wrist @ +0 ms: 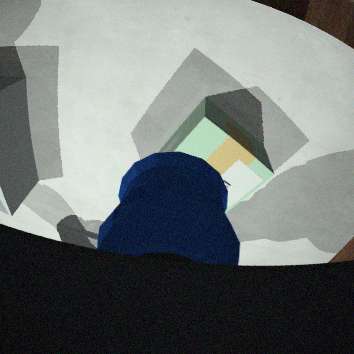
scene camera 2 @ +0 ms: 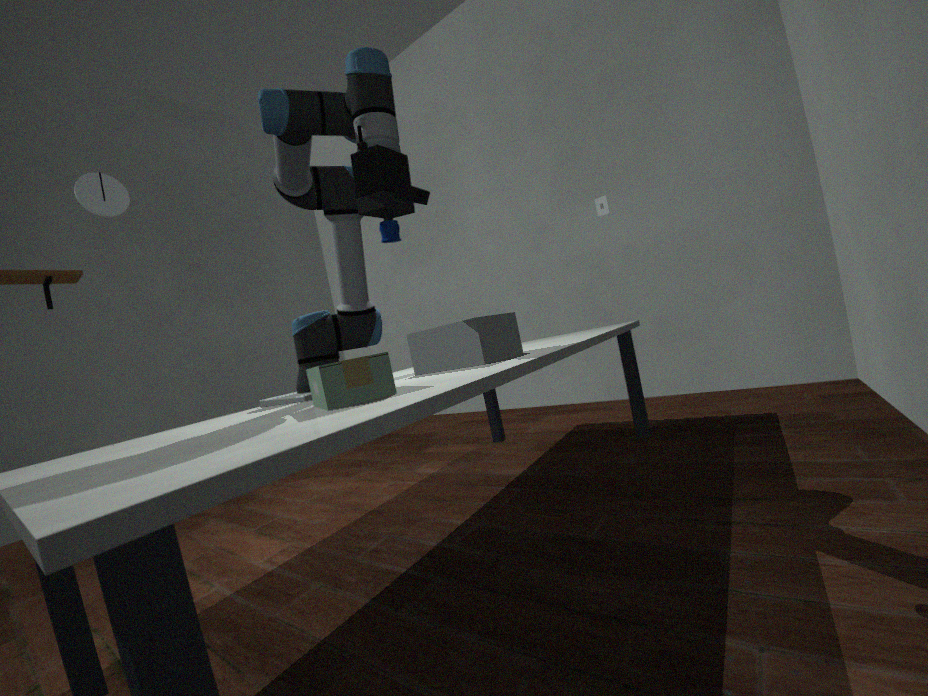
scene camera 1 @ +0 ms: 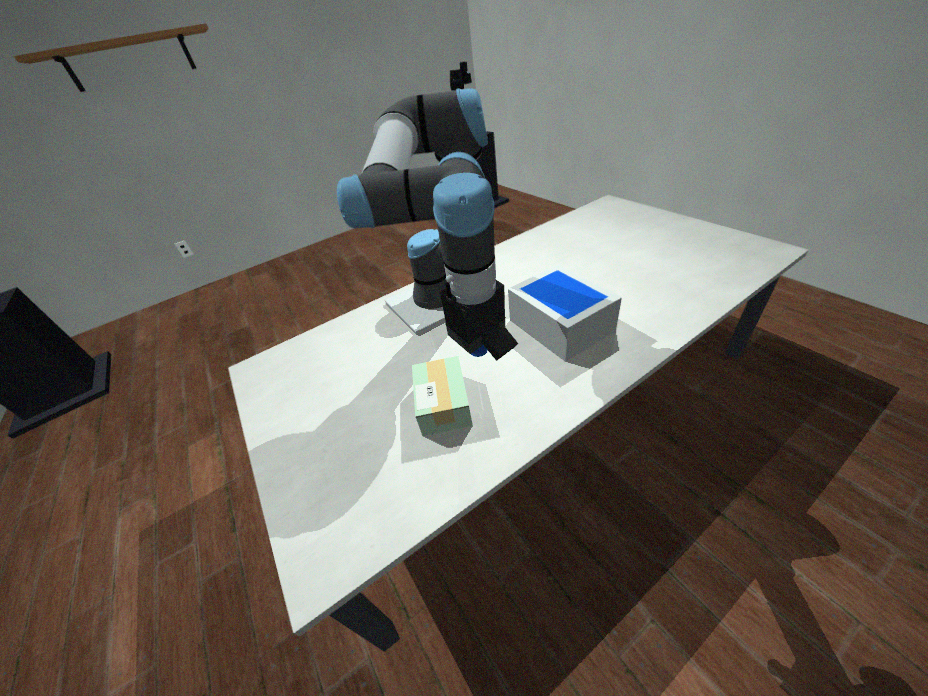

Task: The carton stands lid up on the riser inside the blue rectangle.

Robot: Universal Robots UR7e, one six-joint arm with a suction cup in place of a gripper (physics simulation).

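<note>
The carton, light green with an orange tape strip and a white label on its top face, stands on the table. The grey riser stands on the table apart from the carton. The blue rectangle lies on the riser's top, and no carton is on it. My gripper, a dark blue suction cup, hangs in the air well above the table with nothing on it. In the wrist view the cup hides part of the carton.
The white table carries carton, riser and the arm's base plate. A black pedestal stands on the floor at the left of scene camera 1. A wooden rail is on the wall.
</note>
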